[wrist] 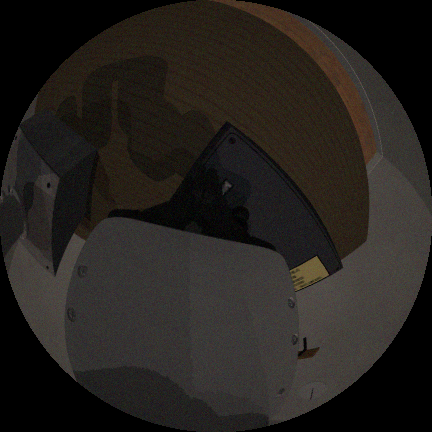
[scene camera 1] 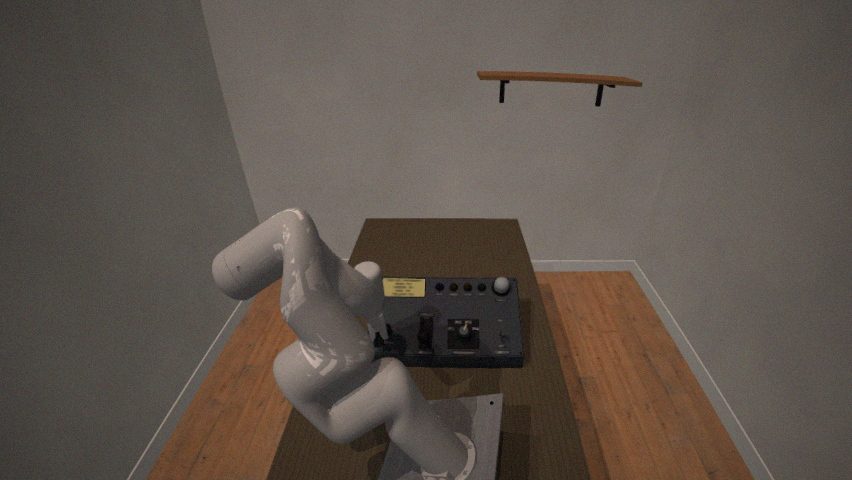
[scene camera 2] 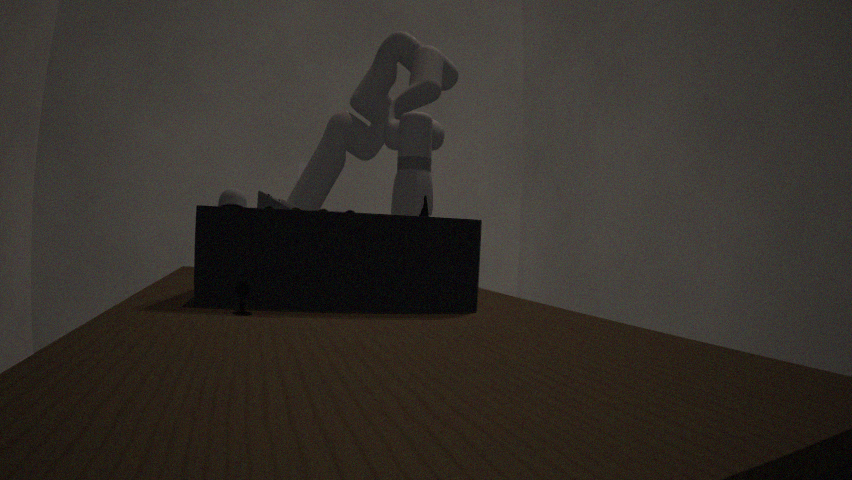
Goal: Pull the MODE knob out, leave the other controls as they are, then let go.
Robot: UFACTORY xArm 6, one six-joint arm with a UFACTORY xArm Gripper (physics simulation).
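Places are measured from the arm's base along level axes (x ahead, y left, z up), in metres.
Pixels of known places: gripper, fingertip midpoint: [wrist: 202, 180] [scene camera 1: 379, 345]; arm's base at its link origin: [scene camera 1: 449, 461].
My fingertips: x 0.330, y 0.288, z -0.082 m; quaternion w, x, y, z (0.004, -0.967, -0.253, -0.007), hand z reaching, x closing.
Observation:
Ahead of a thing's pixels: the offset from my fingertips to its top centre. "spot": to the spot under its first point.
The dark control panel [scene camera 1: 476, 305] [scene camera 2: 336, 262] [wrist: 280, 200] lies on the table. My gripper [scene camera 1: 392, 346] [wrist: 202, 180] is shut and empty, low over the panel's left front part. In scene camera 2 a dark spike-shaped part of it shows above the panel's top edge. The black MODE knob {dx +0.062, dy -0.007, dz +0.035 m} [scene camera 1: 388, 331] [wrist: 241, 215] appears as a small dark round form beside the closed fingers. Whether they touch it, and how far out it stands, I cannot tell. A pale bit of lettering shows near the fingers in the wrist view.
Right of the gripper stand a black lever {dx +0.028, dy -0.136, dz +0.065 m} [scene camera 1: 425, 330], a small joystick {dx +0.107, dy -0.243, dz +0.028 m} [scene camera 1: 465, 329] and a toggle switch {dx +0.121, dy -0.363, dz +0.028 m} [scene camera 1: 502, 337]. Behind them are a yellow label {spot: dx +0.222, dy -0.016, dz +0.051 m} [scene camera 1: 404, 287] [wrist: 310, 273], several round lamps or buttons and a white dome {spot: dx +0.258, dy -0.341, dz +0.088 m} [scene camera 1: 501, 285]. A shelf [scene camera 1: 559, 77] hangs on the wall.

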